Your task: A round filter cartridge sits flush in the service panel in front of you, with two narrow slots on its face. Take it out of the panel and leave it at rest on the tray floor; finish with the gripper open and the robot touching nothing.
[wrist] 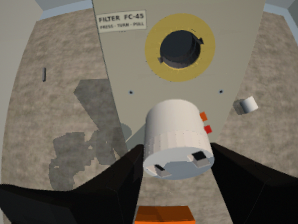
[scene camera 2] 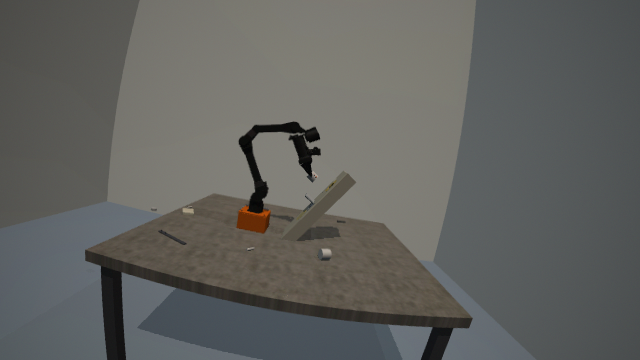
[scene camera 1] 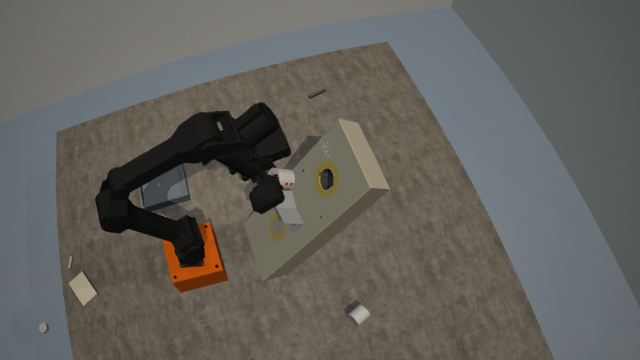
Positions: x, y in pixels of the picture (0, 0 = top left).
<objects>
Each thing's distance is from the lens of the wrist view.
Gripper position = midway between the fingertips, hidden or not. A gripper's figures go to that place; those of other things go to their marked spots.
my gripper [wrist: 176, 149]: 10 cm
white round filter cartridge [wrist: 176, 146]: 7 cm
beige service panel [wrist: 149, 58]: 17 cm
The marked spots on the beige service panel and the white round filter cartridge are 12 cm apart.
</objects>
